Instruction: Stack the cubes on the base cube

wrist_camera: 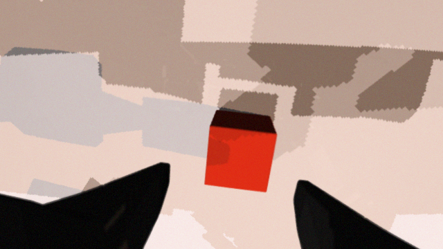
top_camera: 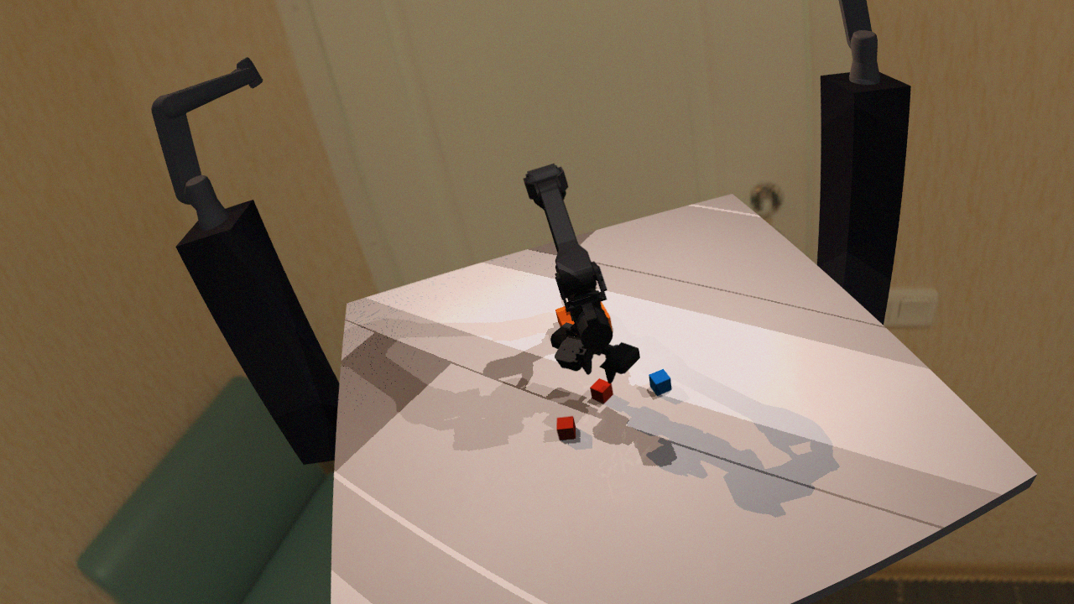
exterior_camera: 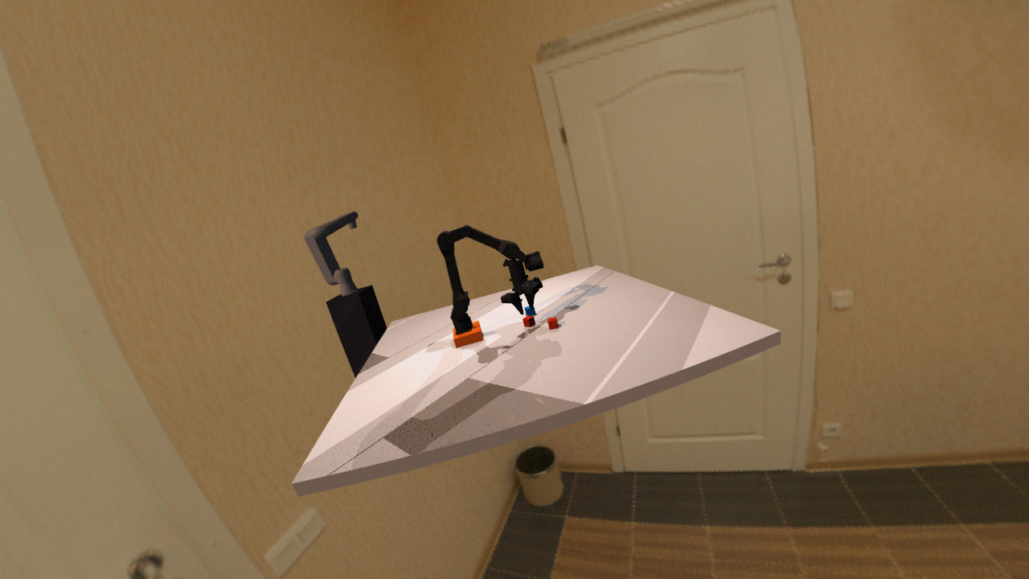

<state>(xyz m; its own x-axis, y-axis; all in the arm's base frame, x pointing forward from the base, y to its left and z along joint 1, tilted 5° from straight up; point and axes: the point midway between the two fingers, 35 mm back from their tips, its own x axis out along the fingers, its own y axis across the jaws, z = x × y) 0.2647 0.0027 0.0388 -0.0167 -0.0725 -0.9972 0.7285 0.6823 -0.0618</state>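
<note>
The blue cube is 120 mm to the left of my gripper tip, 40 mm below it and 10 mm ahead of it.
</note>
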